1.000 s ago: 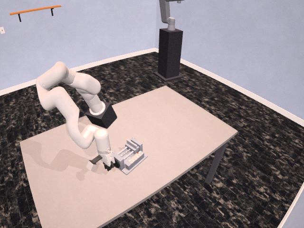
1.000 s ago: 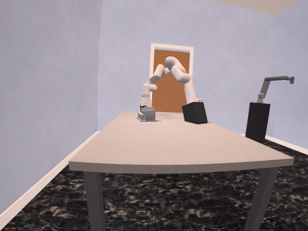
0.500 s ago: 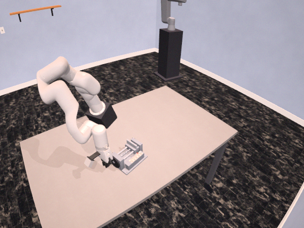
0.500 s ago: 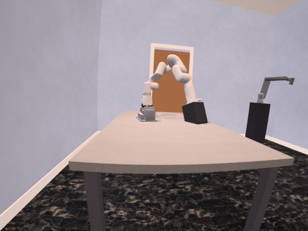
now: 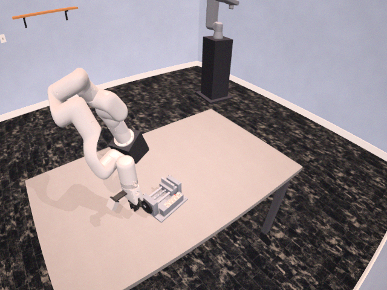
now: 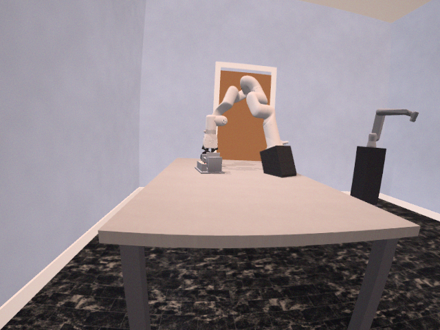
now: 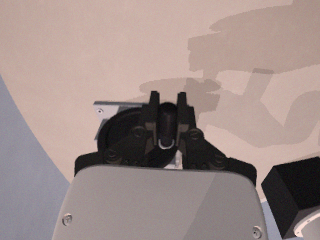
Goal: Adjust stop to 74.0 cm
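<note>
Now: hand 30 mm to the right of the black handwheel. Round my hand: handwheel knob: 10 mm to the left; sliding stop block: 30 mm behind, 200 mm to the left, 10 mm above.
</note>
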